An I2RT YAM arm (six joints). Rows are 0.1 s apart.
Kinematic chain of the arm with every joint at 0, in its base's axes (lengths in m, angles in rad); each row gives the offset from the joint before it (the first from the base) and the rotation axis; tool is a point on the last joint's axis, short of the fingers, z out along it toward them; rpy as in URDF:
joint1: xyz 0 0 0.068 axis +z
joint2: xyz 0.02 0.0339 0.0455 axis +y
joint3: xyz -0.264 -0.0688 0 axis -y
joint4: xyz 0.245 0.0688 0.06 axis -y
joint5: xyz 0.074 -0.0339 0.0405 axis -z
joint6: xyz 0.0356 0 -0.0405 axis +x
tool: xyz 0 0 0 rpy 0 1.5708 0
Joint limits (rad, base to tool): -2.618..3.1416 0..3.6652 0..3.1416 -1.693..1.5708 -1.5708..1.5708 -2.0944..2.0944
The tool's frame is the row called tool.
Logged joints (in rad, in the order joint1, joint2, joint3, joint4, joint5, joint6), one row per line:
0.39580 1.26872 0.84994 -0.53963 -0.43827 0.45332
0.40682 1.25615 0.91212 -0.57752 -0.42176 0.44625
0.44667 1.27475 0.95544 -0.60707 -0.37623 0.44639
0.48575 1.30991 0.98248 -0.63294 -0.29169 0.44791
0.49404 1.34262 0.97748 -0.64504 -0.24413 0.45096
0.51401 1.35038 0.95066 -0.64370 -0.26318 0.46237
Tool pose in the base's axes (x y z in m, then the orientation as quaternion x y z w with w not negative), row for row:
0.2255 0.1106 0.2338 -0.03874 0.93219 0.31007 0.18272
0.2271 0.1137 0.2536 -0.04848 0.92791 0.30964 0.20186
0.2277 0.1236 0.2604 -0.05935 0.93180 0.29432 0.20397
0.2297 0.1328 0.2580 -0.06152 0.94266 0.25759 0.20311
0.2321 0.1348 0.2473 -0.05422 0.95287 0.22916 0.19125
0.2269 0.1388 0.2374 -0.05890 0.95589 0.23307 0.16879
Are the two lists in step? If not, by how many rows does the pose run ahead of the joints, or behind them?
They are in step.
